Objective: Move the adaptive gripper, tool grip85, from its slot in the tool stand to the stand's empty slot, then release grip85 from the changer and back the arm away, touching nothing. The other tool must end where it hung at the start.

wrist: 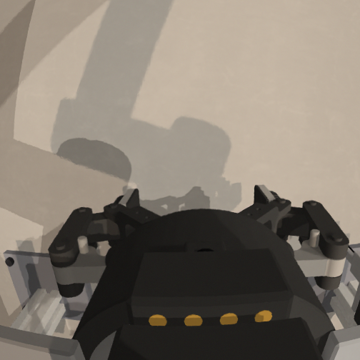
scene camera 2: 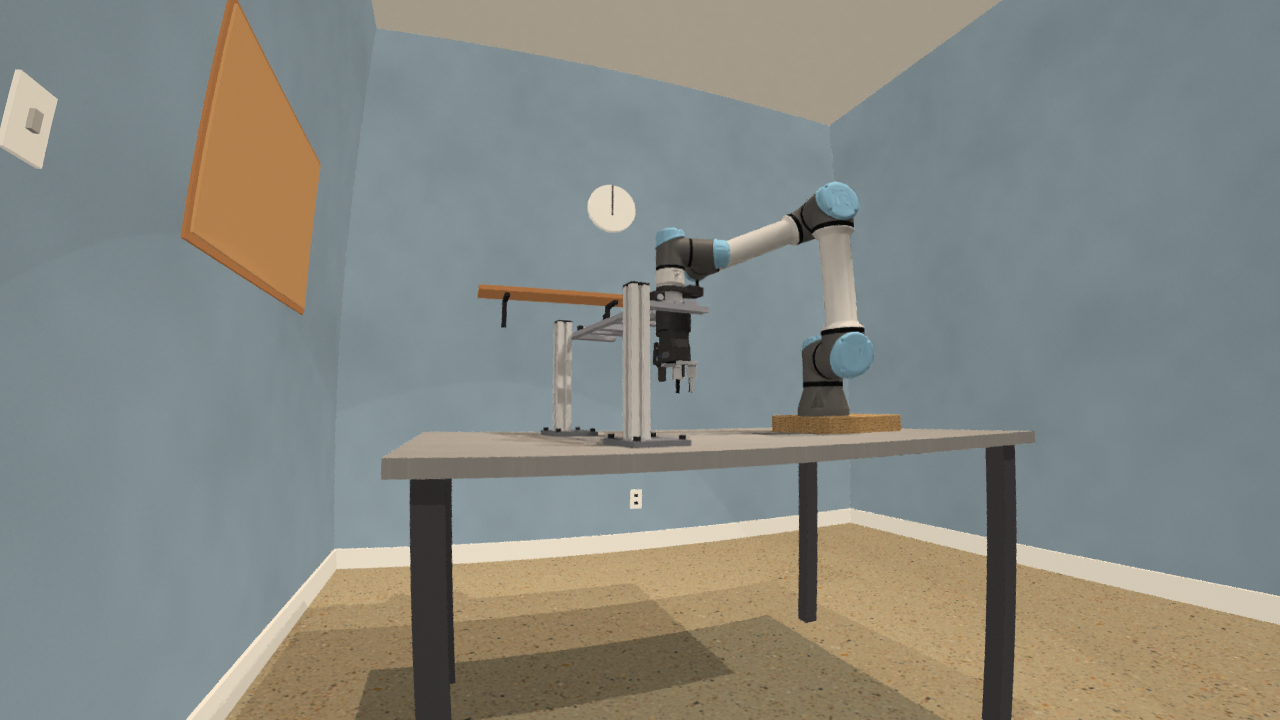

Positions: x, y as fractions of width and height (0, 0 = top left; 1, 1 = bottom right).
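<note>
I can see a parallel gripper (scene camera 2: 0.53, 0.49) and an adaptive gripper grip85 (wrist: 0.54, 0.74), and there's a tool stand (scene camera 2: 0.49, 0.45) as well.
</note>
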